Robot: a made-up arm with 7 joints.
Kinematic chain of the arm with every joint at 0, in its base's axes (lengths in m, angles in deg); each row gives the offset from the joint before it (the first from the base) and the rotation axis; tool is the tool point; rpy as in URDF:
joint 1: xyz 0 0 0.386 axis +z
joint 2: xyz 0 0 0 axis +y
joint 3: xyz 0 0 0.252 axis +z
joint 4: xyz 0.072 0 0 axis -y
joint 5: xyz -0.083 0 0.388 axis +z
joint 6: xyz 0 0 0 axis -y
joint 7: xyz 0.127 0 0 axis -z
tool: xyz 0 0 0 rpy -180 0 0
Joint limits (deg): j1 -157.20..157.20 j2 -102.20..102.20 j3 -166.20..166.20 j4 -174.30..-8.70 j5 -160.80..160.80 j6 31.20..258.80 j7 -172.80..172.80
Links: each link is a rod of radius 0.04 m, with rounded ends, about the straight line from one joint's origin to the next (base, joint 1, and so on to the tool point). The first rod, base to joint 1, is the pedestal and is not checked.
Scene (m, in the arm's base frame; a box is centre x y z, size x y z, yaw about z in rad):
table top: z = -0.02
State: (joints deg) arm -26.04 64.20 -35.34 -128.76 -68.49 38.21 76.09
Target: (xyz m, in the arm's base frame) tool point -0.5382 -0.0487 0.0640
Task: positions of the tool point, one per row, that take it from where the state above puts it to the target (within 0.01 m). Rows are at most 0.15 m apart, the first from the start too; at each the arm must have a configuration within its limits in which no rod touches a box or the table.
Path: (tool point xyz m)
1: -0.1298 -0.3812 0.0857
2: -0.2357 -0.3643 0.0817
3: -0.3366 -0.3192 0.0788
4: -0.4248 -0.2485 0.0756
5: -0.4938 -0.1564 0.0711
6: -0.5382 -0.0487 0.0640

